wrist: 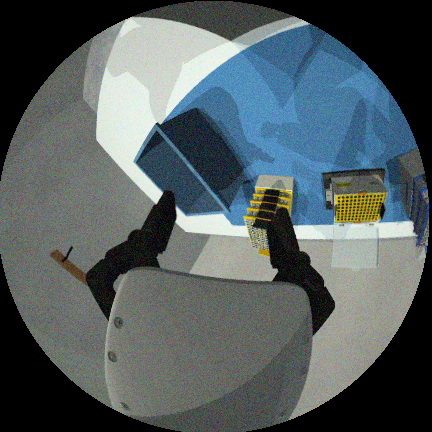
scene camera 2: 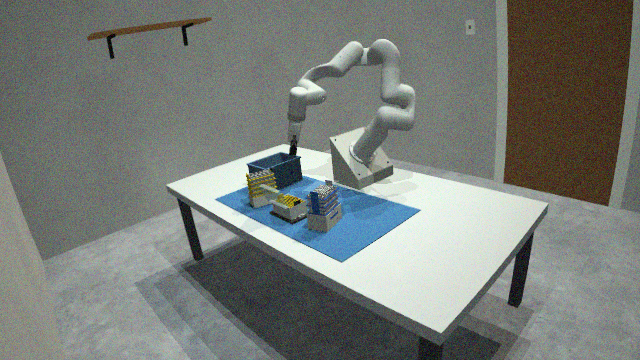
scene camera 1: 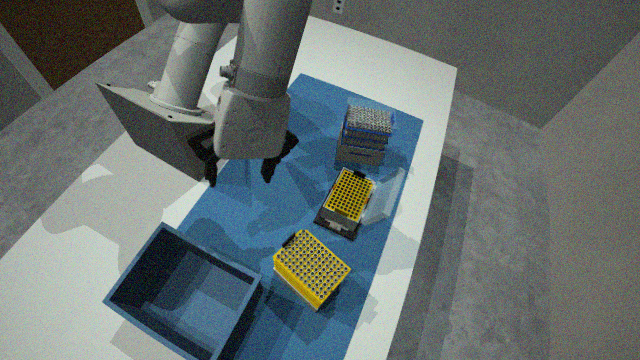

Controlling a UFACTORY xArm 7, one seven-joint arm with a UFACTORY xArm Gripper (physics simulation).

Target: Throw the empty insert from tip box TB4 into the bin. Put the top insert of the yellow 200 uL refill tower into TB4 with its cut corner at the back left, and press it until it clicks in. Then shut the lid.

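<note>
My gripper is open and empty, high above the table on the robot's side of the mat. Tip box TB4 sits in a dark holder. A yellow insert without visible tips lies in it. Its clear lid stands open. The yellow refill tower stands between TB4 and the bin, its inserts filled with tips. The dark blue bin shows no insert on the visible part of its floor.
A blue refill tower stands beyond TB4 on the side away from the bin. The blue mat lies under the boxes on the white table. The arm's slanted base stands behind the mat.
</note>
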